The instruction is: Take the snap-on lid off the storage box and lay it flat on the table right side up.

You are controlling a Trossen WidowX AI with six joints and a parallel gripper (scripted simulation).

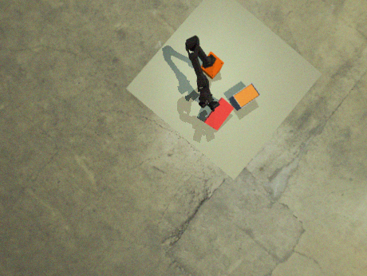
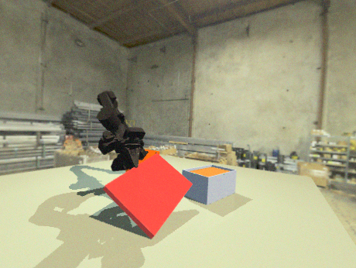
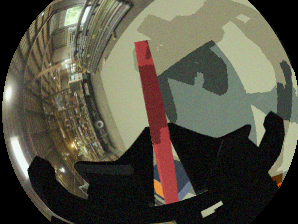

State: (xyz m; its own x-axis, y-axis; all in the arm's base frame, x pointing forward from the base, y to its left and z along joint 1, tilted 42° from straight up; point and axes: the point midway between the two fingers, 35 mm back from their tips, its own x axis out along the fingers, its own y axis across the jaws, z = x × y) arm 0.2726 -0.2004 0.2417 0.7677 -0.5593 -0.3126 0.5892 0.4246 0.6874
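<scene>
The red lid is 6 cm ahead of my gripper tip, 2 cm to the left of it and 4 cm below it. From my gripper tip the other things lie so: storage box: 13 cm ahead, 30 cm to the left, 8 cm below.
</scene>
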